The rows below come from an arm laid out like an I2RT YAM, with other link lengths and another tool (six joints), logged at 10 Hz.
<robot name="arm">
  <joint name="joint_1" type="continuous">
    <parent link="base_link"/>
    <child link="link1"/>
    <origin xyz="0 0 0.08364"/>
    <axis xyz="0 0 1"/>
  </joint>
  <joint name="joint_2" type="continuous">
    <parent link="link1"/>
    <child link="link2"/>
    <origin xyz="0.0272 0.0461 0.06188" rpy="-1.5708 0 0"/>
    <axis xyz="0 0 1"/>
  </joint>
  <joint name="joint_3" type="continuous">
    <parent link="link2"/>
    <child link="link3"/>
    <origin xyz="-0.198 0 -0.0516" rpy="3.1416 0 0"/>
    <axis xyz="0 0 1"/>
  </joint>
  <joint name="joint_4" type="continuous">
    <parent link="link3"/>
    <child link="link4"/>
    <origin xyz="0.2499 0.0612 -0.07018"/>
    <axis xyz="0 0 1"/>
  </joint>
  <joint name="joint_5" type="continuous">
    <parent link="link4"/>
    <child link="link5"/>
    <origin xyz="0.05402 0.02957 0.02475" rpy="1.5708 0 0"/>
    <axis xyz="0 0 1"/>
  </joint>
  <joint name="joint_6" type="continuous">
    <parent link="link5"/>
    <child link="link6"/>
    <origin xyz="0.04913 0 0.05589" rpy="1.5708 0 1.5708"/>
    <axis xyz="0 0 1"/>
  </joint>
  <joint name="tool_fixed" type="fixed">
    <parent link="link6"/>
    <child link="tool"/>
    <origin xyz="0.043 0.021 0.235" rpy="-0.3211 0 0.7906"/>
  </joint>
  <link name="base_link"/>
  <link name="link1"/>
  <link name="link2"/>
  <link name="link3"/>
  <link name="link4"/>
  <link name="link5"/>
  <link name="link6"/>
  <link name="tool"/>
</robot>
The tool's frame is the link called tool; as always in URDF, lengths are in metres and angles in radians. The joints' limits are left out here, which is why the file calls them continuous.
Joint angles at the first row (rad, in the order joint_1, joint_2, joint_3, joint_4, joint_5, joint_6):
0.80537 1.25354 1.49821 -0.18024 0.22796 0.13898
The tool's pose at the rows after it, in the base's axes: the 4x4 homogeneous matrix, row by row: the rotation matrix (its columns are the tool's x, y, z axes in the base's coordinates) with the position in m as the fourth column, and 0 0 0 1 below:
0.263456 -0.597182 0.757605 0.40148; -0.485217 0.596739 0.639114 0.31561; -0.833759 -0.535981 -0.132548 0.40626; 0 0 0 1
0.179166 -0.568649 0.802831 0.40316; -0.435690 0.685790 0.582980 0.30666; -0.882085 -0.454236 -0.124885 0.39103; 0 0 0 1
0.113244 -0.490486 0.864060 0.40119; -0.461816 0.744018 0.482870 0.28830; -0.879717 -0.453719 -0.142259 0.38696; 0 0 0 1
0.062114 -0.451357 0.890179 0.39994; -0.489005 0.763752 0.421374 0.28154; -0.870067 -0.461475 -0.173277 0.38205; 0 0 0 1
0.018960 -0.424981 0.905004 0.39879; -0.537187 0.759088 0.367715 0.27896; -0.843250 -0.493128 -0.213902 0.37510; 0 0 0 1
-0.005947 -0.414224 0.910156 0.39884; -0.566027 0.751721 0.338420 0.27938; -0.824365 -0.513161 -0.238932 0.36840; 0 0 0 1
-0.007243 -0.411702 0.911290 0.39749; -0.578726 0.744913 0.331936 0.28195; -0.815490 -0.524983 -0.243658 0.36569; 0 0 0 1
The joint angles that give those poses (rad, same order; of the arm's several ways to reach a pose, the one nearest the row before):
0.91696 1.29211 1.49656 -0.15540 0.48465 0.17384
0.95658 1.32899 1.50194 -0.14256 0.61279 0.27276
1.00875 1.38632 1.55545 -0.15754 0.78342 0.27655
1.03723 1.45397 1.63263 -0.20804 0.87752 0.28765
1.06051 1.52589 1.70818 -0.26368 0.94924 0.28068
1.07148 1.57147 1.74784 -0.29364 0.98415 0.27934
1.08144 1.58303 1.74718 -0.28532 0.99796 0.26799

